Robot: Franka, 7 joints.
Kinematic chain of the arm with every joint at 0, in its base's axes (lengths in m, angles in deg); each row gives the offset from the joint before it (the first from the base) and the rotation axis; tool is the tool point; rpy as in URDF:
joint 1: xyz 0 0 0.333 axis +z
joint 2: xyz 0 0 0 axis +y
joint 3: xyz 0 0 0.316 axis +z
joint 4: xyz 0.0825 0 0 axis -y
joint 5: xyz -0.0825 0 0.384 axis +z
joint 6: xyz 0 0 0 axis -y
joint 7: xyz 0.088 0 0 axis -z
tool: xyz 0 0 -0.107 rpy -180 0 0
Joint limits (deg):
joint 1: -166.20..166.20
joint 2: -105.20..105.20
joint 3: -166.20..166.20
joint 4: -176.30..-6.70
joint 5: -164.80..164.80
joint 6: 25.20..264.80
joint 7: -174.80..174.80
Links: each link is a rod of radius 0.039 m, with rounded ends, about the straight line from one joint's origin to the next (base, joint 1, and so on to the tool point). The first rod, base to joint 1, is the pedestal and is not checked.
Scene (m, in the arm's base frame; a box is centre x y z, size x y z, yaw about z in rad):
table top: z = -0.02
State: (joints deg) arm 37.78 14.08 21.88 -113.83 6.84 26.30 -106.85
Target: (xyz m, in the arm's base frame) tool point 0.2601 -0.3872 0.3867
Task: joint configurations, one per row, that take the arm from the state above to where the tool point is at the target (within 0.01 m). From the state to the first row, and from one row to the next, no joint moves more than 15 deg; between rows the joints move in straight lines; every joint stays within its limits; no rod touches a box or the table.
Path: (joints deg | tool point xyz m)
1: 25.37 15.47 11.21 -111.38 3.20 29.39 -106.85 | 0.3224 0.2417 0.3804
2: 12.96 16.87 0.54 -108.93 -0.43 32.47 -106.85 | 0.4072 0.0965 0.3721
3: 0.55 18.26 -10.12 -106.49 -4.07 35.56 -106.85 | 0.4276 -0.0759 0.3694
4: -11.86 19.66 -20.79 -104.04 -7.71 38.64 -106.85 | 0.3767 -0.2469 0.3738
5: -24.27 21.05 -31.46 -101.59 -11.34 41.73 -106.85 | 0.2601 -0.3872 0.3867

